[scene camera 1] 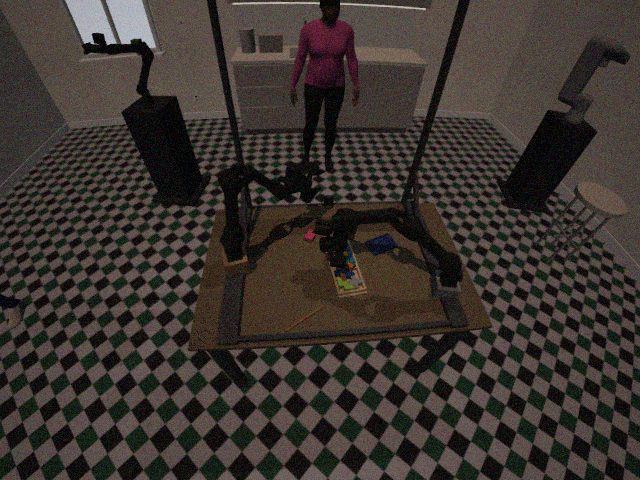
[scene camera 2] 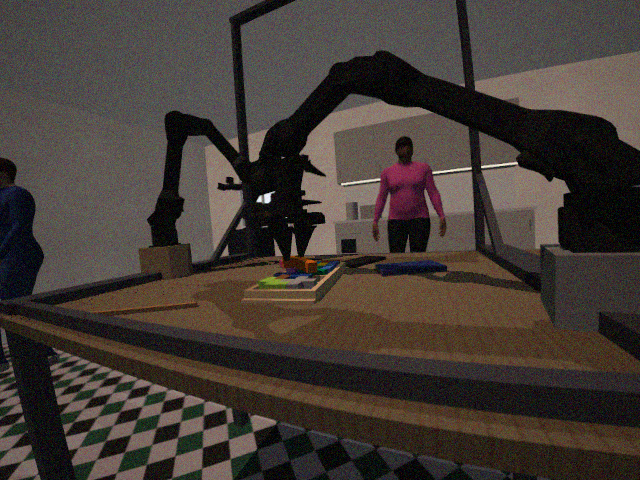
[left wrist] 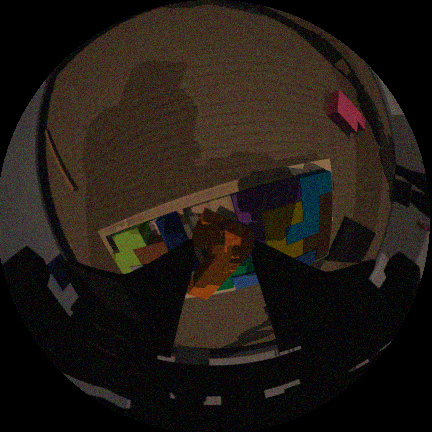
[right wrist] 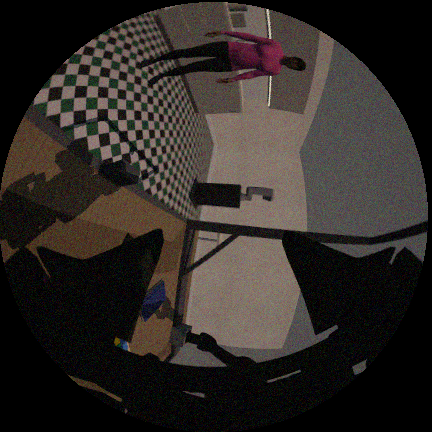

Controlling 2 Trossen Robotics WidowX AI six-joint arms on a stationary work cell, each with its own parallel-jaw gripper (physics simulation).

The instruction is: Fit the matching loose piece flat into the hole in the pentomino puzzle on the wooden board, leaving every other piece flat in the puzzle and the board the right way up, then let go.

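Frame: origin at the left arm's base, x ahead, y left, z up, level; centimetres.
Seen in the pictures: left gripper, fingertip midpoint: (scene camera 2: 294,259) (left wrist: 223,245); right gripper, fingertip midpoint: (scene camera 1: 322,179) (scene camera 2: 323,189) (right wrist: 224,236); left arm's base at its link origin: (scene camera 1: 447,280) (scene camera 2: 603,248) (right wrist: 187,336); right arm's base at its link origin: (scene camera 1: 234,254) (scene camera 2: 165,245).
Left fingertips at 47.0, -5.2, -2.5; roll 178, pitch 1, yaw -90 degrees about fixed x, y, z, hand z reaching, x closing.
Note:
Offsets run from my left fingertips to a thing's top centre, as dx, dy, dz. "pt": to the spot under its first point.
The wooden board {-2.8, +0.5, -3.0} (scene camera 1: 352,293) (scene camera 2: 281,298) (left wrist: 150,211) lies right way up, with lime, dark blue, purple, yellow and teal pieces in it. Part of a pale bare hole {pt +1.8, +0.9, -4.2} (left wrist: 212,204) shows between the dark blue and purple pieces. My left gripper (scene camera 1: 338,263) (scene camera 2: 292,257) (left wrist: 223,245) is shut on the orange piece {-2.3, +1.3, +0.7} (scene camera 1: 351,266) (scene camera 2: 305,265) (left wrist: 215,270), low over the board's middle. The piece looks near level in scene camera 2 and covers part of the hole and green piece; its contact below is hidden. My right gripper (scene camera 1: 318,198) (right wrist: 224,236) is open and empty, high beyond the board.
A pink block {+15.1, -15.7, -2.7} (scene camera 1: 309,236) (left wrist: 345,112) lies beyond the board's far end. A blue slab {-19.6, -16.4, -3.6} (scene camera 1: 381,243) (scene camera 2: 410,267) (right wrist: 154,300) lies to the right in scene camera 1. A dark block {-3.5, -25.0, -4.0} (left wrist: 352,240) lies beside the board's end. A thin stick {+10.3, +27.2, -4.0} (scene camera 1: 305,317) (scene camera 2: 149,308) (left wrist: 61,160) lies near the front edge.

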